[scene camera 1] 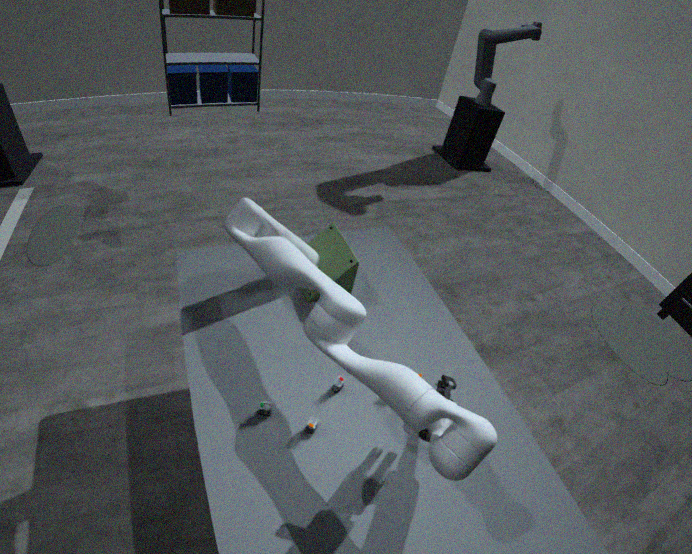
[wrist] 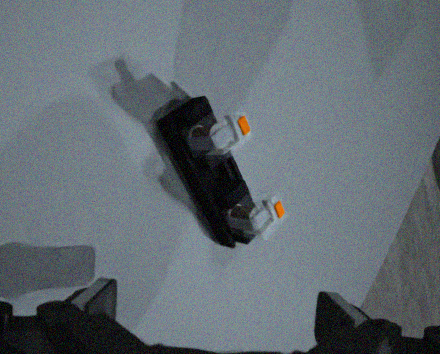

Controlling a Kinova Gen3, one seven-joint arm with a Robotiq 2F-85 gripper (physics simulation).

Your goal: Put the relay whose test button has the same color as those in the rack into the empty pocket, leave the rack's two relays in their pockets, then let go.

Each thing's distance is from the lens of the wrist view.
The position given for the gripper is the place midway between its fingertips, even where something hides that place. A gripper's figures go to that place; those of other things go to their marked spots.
gripper [wrist: 216, 309]: 0.16 m
black rack [wrist: 216, 183]: 0.27 m
